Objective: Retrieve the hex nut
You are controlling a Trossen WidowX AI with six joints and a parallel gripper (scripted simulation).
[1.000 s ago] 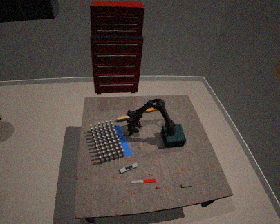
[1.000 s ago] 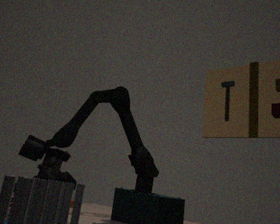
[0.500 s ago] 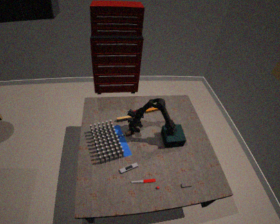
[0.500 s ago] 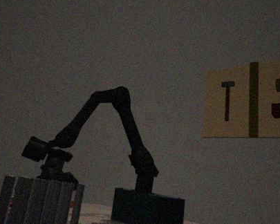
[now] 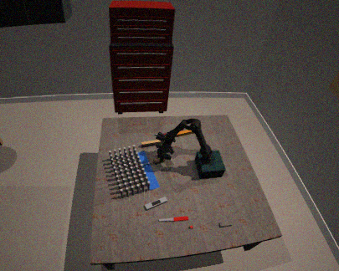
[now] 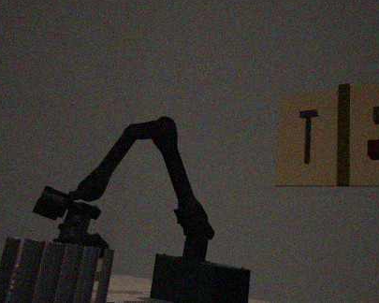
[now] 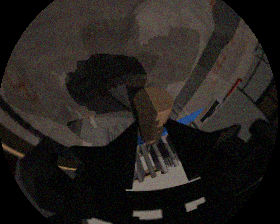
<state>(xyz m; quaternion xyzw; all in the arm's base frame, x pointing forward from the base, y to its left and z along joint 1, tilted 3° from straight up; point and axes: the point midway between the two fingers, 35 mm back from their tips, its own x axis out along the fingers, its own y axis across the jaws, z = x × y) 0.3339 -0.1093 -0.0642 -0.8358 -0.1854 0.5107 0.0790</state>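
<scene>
My gripper tip is 100 mm short of the hook tool and 20 mm to the right of it. Also, from my gripper tip: blue taped strip (100 mm ahead, 70 mm to the left, 20 mm below); then red-handled tool (300 mm to the right, 40 mm behind, 10 mm below); then orange block (300 mm to the right, 300 mm behind).
</scene>
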